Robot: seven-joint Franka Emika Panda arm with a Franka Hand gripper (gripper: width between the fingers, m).
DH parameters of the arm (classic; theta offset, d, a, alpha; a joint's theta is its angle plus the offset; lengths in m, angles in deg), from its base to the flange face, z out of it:
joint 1: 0 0.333 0 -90
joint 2: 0 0 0 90
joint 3: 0 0.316 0.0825 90
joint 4: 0 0 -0.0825 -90
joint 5: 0 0.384 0 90
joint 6: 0 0 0.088 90
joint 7: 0 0.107 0 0
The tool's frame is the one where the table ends.
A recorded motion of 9 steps. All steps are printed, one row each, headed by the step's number.
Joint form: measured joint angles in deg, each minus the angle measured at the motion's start. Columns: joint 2, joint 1, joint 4, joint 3, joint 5, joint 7, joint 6.
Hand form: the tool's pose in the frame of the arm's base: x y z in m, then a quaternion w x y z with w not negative. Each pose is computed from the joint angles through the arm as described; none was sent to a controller.
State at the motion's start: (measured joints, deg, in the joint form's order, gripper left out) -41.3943 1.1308 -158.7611 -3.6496 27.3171 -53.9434 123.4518
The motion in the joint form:
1: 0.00 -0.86 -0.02 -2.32 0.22 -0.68 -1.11
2: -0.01 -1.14 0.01 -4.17 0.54 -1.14 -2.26
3: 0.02 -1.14 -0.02 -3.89 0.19 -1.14 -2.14
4: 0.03 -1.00 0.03 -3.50 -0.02 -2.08 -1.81
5: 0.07 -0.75 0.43 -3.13 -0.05 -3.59 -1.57
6: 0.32 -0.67 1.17 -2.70 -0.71 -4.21 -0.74
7: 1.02 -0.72 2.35 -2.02 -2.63 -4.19 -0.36
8: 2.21 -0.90 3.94 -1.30 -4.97 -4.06 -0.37
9: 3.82 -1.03 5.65 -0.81 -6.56 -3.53 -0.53
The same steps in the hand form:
1: 0.3314 -0.0108 0.4268 0.19066 -0.92224 -0.30130 -0.14949
2: 0.3293 -0.0207 0.4254 0.20552 -0.92232 -0.29087 -0.14996
3: 0.3295 -0.0195 0.4250 0.20162 -0.92242 -0.29413 -0.14823
4: 0.3302 -0.0173 0.4258 0.19570 -0.91955 -0.30587 -0.15023
5: 0.3322 -0.0145 0.4293 0.18969 -0.91421 -0.32255 -0.15553
6: 0.3363 -0.0138 0.4350 0.17664 -0.91195 -0.33299 -0.16205
7: 0.3417 -0.0129 0.4409 0.15729 -0.91124 -0.34569 -0.15938
8: 0.3488 -0.0123 0.4465 0.13704 -0.91063 -0.35906 -0.15178
9: 0.3570 -0.0121 0.4504 0.12482 -0.91162 -0.36435 -0.14360

